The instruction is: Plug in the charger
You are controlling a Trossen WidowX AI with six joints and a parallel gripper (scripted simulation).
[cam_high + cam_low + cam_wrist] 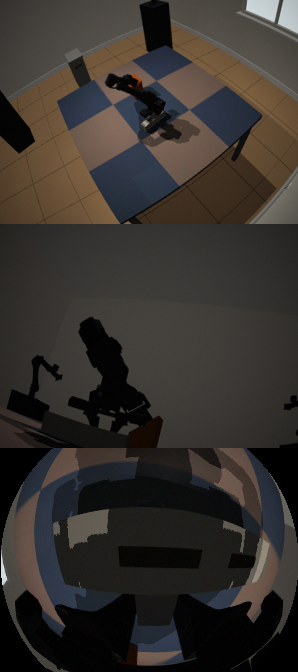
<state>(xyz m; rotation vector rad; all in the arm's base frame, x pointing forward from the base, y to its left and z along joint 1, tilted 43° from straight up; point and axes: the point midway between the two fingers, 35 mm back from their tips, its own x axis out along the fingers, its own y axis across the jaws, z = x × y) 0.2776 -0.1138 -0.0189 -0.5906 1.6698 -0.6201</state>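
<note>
The black two-prong charger lies 20 mm ahead of my gripper tip and 10 mm above it.
</note>
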